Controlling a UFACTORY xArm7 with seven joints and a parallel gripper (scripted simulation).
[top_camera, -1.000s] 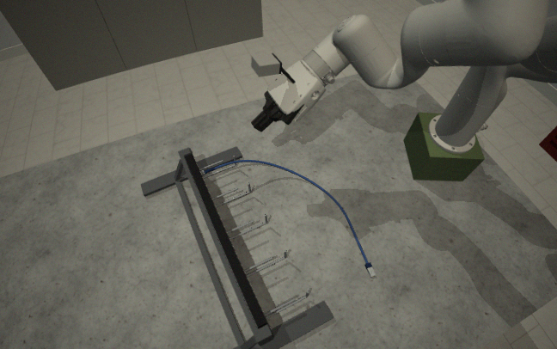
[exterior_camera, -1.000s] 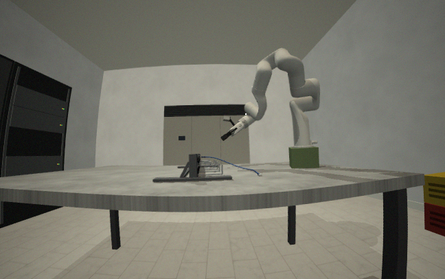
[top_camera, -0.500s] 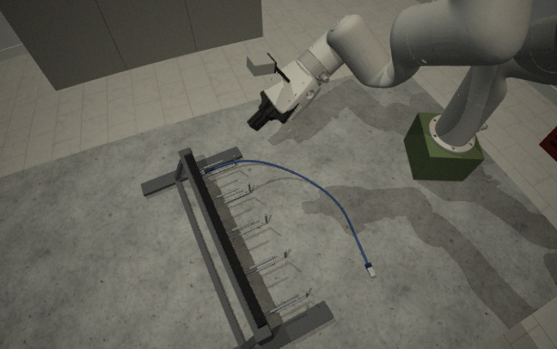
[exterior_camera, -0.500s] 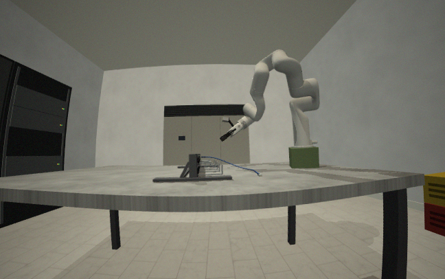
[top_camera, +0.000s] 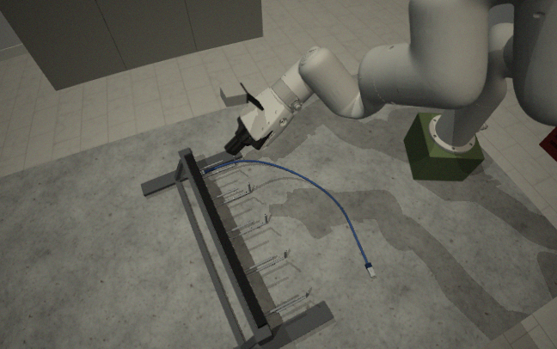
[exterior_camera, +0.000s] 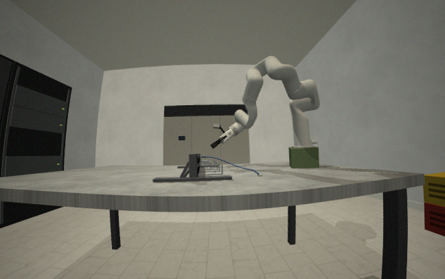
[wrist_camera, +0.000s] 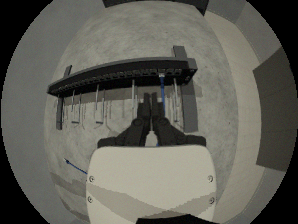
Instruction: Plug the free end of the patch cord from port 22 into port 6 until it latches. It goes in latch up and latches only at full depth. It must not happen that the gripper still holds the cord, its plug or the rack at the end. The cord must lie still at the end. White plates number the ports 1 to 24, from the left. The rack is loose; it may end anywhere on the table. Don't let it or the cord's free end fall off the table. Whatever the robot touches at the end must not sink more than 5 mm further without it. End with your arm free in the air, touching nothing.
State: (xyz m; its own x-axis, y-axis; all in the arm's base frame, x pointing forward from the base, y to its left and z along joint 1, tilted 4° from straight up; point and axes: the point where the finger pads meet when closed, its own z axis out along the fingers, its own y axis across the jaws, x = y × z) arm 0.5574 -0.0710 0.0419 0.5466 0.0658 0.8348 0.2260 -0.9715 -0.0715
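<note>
The plug is 320 mm to the left of my hand, 240 mm behind it and 150 mm below it.
</note>
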